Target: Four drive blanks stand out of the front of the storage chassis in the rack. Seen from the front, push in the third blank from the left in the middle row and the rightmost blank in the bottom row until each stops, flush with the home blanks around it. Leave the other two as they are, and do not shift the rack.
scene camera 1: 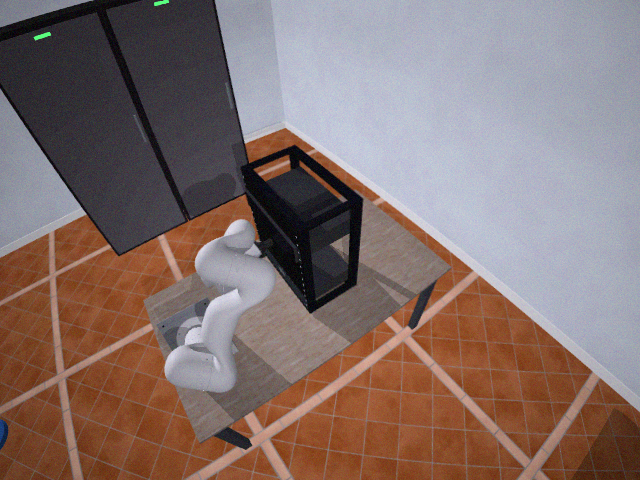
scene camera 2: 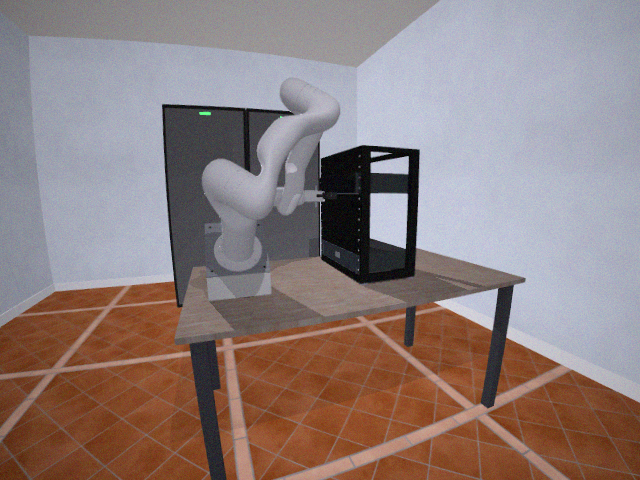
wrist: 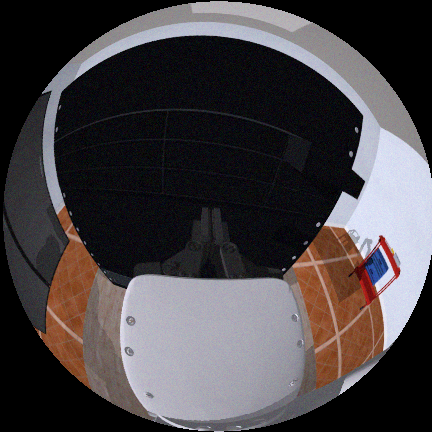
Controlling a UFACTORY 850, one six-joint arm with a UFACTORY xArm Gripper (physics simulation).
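Note:
My gripper (scene camera 1: 268, 243) (scene camera 2: 333, 195) (wrist: 208, 218) is shut and empty. It points at the dark front of the storage chassis (wrist: 225, 155) in the rack (scene camera 1: 356, 248) (scene camera 2: 414, 217). In the wrist view the fingertips show at or just below the lowest faint seam of the blank grid; whether they touch anything cannot be told. A drive blank (wrist: 337, 167) at the right appears to stand out, with a paler side face and an end jutting past the rack's right edge. Its row is unclear. The other blanks are too dark to tell apart, so which stand out is hidden.
The rack stands upright on the wooden table (scene camera 1: 289, 346) (scene camera 2: 310, 289), in front of the arm's base (scene camera 2: 238, 284). A lower unit (scene camera 2: 338, 254) sits at the rack's bottom. Dark cabinets (scene camera 1: 155, 129) (scene camera 2: 206, 180) stand behind. A red cart (wrist: 366, 287) shows at the right.

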